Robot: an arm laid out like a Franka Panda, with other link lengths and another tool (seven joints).
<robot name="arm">
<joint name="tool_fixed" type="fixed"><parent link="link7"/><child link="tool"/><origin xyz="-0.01 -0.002 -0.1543" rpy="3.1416 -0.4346 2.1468"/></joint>
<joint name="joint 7" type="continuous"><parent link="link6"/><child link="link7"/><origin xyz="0.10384 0 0" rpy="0 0 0"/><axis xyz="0 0 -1"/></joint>
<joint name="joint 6" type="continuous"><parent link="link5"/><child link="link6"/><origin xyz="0 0 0" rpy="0 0 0"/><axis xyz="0 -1 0"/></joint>
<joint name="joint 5" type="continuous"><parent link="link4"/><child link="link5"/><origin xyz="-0.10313 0 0.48" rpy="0 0 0"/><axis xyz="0 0 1"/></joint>
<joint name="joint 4" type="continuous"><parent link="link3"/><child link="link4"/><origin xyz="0.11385 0 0" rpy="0 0 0"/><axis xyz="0 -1 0"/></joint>
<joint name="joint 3" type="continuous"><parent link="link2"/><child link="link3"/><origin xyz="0 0 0.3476" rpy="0 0 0"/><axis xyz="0 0 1"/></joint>
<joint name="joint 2" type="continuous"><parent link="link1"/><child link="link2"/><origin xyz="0 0 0" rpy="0 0 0"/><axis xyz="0 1 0"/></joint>
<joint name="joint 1" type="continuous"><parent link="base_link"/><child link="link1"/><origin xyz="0 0 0.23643" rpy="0 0 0"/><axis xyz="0 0 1"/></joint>
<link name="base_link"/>
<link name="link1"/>
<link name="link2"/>
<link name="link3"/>
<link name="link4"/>
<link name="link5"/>
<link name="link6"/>
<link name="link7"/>
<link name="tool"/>
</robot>
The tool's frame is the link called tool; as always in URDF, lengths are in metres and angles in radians. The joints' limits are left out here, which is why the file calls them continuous.
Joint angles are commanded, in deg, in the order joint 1, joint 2, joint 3, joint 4, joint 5, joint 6, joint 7. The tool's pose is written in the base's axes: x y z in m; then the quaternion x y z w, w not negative. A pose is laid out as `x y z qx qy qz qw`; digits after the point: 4 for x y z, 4 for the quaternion.
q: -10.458, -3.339, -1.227, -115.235, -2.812, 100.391, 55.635
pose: 0.6278 -0.1294 0.3361 -0.8755 -0.4496 -0.0992 0.1465
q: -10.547, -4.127, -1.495, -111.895, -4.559, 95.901, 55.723
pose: 0.6248 -0.1379 0.3721 -0.8785 -0.4492 -0.0877 0.1367
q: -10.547, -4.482, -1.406, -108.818, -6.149, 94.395, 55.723
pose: 0.6296 -0.1423 0.4043 -0.8779 -0.4554 -0.0916 0.1161
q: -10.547, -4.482, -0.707, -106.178, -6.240, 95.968, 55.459
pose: 0.6436 -0.1369 0.4324 -0.8704 -0.4686 -0.1181 0.0937
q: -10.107, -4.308, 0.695, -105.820, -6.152, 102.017, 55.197
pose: 0.6660 -0.1173 0.4434 -0.8523 -0.4945 -0.1578 0.0640
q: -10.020, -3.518, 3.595, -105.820, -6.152, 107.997, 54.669
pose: 0.6896 -0.0825 0.4447 -0.8266 -0.5283 -0.1894 0.0422
